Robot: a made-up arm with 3 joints.
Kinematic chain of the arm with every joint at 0, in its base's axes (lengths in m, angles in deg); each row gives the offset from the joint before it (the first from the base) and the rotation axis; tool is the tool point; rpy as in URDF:
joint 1: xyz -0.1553 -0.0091 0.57 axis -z
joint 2: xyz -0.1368 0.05 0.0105 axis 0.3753 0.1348 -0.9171
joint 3: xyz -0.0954 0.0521 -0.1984 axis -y
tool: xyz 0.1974 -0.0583 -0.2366 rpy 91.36 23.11 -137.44
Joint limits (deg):
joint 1: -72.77..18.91
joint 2: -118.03..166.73
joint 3: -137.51..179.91
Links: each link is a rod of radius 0.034 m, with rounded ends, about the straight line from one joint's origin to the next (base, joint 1, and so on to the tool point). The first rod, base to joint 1, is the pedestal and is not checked.
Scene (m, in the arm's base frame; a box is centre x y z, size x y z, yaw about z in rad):
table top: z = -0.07
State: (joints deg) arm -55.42 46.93 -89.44
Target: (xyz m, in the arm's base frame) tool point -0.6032 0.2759 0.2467
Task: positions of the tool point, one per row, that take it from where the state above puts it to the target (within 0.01 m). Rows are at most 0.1 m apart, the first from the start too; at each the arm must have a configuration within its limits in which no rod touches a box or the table.
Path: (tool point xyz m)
1: -0.6931 -0.0010 0.2635
2: -0.6805 0.0969 0.2576
3: -0.6501 0.1903 0.2520
4: -0.6032 0.2759 0.2467

